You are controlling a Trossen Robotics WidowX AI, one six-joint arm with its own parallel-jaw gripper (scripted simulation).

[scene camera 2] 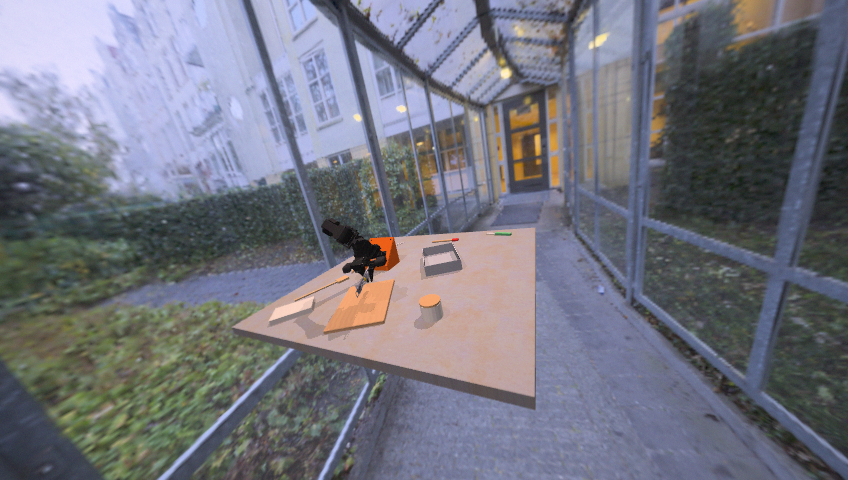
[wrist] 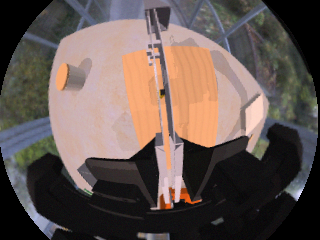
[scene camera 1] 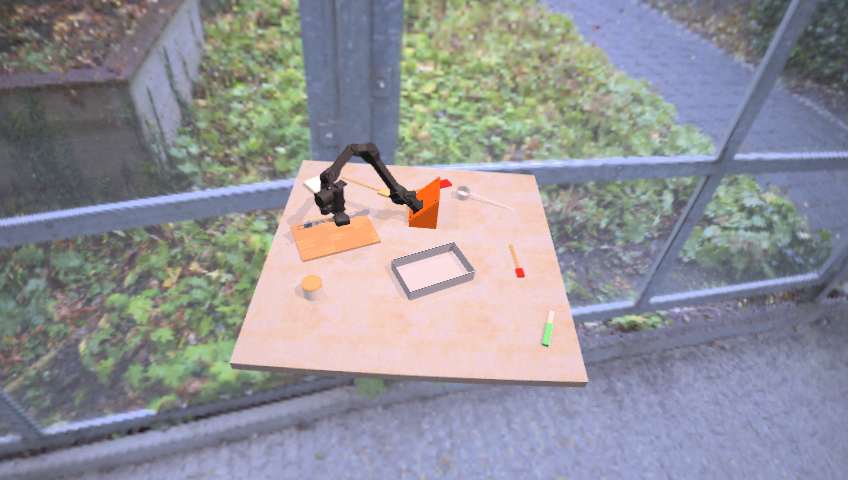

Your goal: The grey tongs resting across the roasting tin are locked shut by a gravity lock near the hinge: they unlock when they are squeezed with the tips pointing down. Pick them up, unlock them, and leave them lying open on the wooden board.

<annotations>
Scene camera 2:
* wooden board: 370, 308
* grey roasting tin: 444, 258
</annotations>
